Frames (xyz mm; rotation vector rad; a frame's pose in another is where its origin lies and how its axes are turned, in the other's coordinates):
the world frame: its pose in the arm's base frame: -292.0 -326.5 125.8 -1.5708 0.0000 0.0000
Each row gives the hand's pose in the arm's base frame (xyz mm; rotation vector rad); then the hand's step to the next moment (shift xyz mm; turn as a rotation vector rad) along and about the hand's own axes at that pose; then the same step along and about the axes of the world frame.
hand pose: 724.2 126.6 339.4 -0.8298 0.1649 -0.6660
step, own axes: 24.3 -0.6 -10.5 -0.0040 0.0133 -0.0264
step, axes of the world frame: 14.8 3.8 -21.6 -0.0069 0.0280 -0.0077
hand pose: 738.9 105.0 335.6 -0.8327 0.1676 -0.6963
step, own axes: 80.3 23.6 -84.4 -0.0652 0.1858 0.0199
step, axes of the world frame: 40.0 64.0 -91.9 0.0510 0.1300 0.1402
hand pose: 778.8 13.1 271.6 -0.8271 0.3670 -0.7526
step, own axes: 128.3 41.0 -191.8 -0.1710 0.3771 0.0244
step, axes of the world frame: -1.4 155.0 -175.8 0.0679 0.2737 0.3042
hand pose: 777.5 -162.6 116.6 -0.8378 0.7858 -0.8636
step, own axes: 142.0 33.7 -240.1 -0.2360 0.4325 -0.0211
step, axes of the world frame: -131.5 170.1 -180.9 0.0193 0.3262 0.3693
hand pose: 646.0 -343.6 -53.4 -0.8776 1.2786 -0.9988
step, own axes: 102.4 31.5 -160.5 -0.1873 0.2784 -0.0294
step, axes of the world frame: -154.7 80.7 -82.6 -0.0040 0.1996 0.2713
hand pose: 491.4 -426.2 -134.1 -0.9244 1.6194 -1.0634
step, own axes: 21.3 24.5 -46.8 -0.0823 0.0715 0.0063
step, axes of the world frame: -52.6 21.7 -1.2 0.0211 0.0432 0.0981
